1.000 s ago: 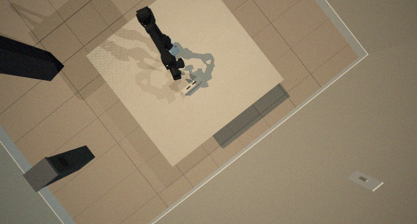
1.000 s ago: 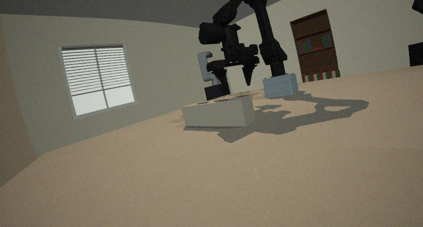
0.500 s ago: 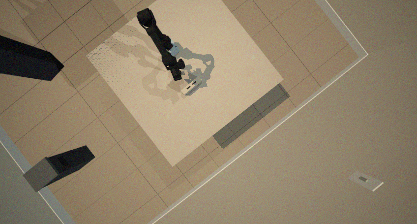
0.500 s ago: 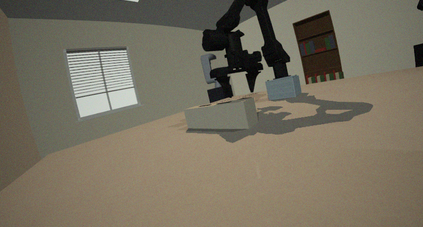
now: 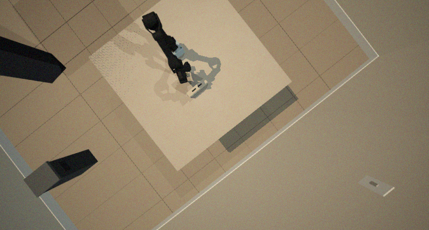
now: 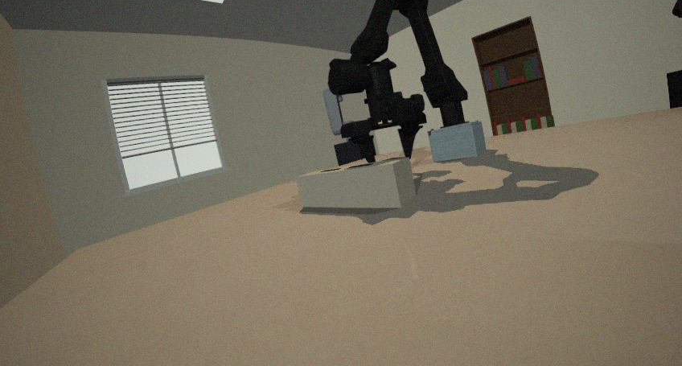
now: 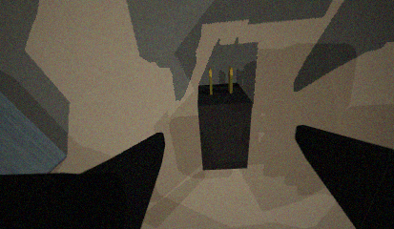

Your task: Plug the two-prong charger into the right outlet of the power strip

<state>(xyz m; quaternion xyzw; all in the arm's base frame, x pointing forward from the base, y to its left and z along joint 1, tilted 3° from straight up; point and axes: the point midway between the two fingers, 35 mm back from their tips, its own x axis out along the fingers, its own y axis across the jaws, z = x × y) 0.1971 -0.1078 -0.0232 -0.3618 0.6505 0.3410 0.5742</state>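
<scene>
Right now the boxy charger is 2 cm to the left of my gripper tip, 1 cm below it and 1 cm ahead of it.
</scene>
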